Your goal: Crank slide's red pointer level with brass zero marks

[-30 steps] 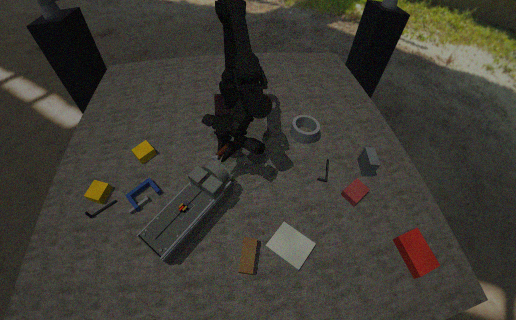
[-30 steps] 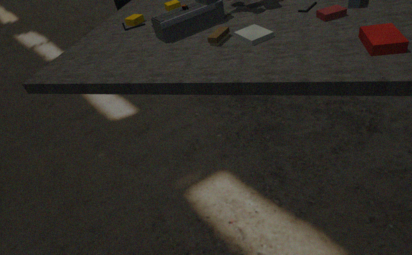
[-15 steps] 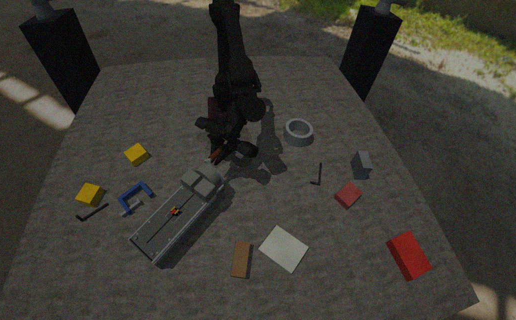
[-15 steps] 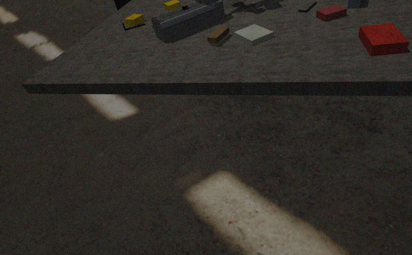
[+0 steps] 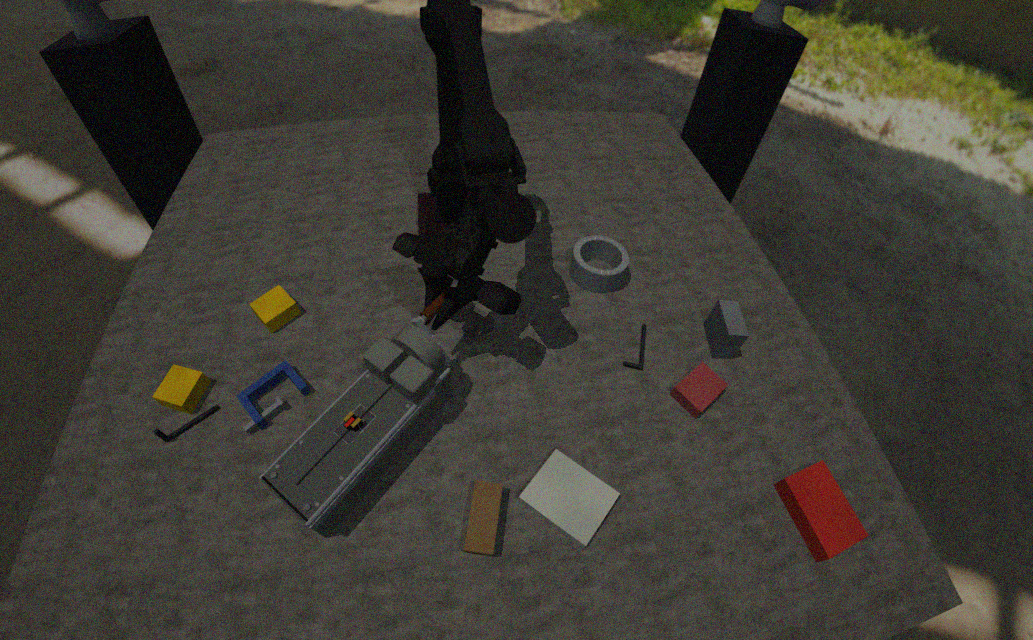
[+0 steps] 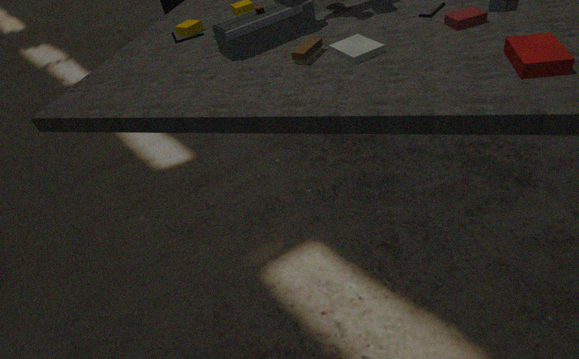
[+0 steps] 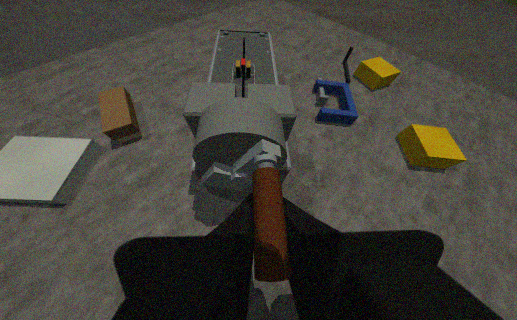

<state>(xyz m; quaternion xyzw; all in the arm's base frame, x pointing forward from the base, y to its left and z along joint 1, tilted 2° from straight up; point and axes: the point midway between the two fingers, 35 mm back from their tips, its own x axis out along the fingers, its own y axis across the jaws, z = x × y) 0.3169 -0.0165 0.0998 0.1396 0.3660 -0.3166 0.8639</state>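
Right now my gripper tip is 10 mm past the brown crank handle, 10 mm to the right of it and 30 mm below it. The rest, counted from my gripper tip: white plate: 230 mm ahead, 170 mm to the left, 70 mm below; then red pointer: 140 mm ahead, 100 mm to the right; then brown block: 250 mm ahead, 60 mm to the left, 70 mm below.
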